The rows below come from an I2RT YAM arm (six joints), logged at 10 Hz.
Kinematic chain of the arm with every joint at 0, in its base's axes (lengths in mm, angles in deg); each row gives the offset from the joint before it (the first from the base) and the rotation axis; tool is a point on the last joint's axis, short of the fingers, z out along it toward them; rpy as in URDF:
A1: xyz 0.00 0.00 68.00 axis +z
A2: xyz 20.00 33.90 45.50 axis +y
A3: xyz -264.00 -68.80 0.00 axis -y
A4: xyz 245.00 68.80 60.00 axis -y
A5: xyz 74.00 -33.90 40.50 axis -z
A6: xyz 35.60 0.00 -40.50 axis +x
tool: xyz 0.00 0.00 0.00 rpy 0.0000 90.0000 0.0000
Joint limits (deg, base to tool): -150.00..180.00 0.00..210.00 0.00..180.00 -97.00..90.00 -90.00..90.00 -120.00..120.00
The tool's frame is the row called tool.
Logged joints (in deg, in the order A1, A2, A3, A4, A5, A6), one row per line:
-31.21 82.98 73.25 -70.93 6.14 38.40
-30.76 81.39 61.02 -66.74 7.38 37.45
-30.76 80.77 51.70 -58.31 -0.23 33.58
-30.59 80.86 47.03 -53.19 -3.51 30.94
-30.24 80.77 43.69 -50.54 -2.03 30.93
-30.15 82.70 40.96 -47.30 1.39 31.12
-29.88 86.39 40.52 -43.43 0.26 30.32
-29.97 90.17 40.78 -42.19 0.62 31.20
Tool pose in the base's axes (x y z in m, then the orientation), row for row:
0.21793 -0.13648 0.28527 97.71 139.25 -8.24
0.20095 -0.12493 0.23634 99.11 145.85 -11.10
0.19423 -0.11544 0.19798 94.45 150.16 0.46
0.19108 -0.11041 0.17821 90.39 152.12 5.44
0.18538 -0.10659 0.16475 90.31 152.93 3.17
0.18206 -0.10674 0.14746 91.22 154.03 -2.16
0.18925 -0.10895 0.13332 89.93 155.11 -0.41
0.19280 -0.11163 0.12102 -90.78 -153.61 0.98
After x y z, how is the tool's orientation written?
As a rotation vector, in degrees.
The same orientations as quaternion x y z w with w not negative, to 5 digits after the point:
0.57167 0.81470 -0.04821 0.08446
0.56070 0.82513 -0.06280 0.02891
0.53229 0.84625 0.00259 0.02273
0.51041 0.85899 0.03072 0.02590
0.50830 0.86075 0.01784 0.02065
0.50951 0.86034 -0.01206 0.00848
0.50157 0.86509 -0.00229 0.00615
-0.50872 -0.86081 0.00549 0.01368

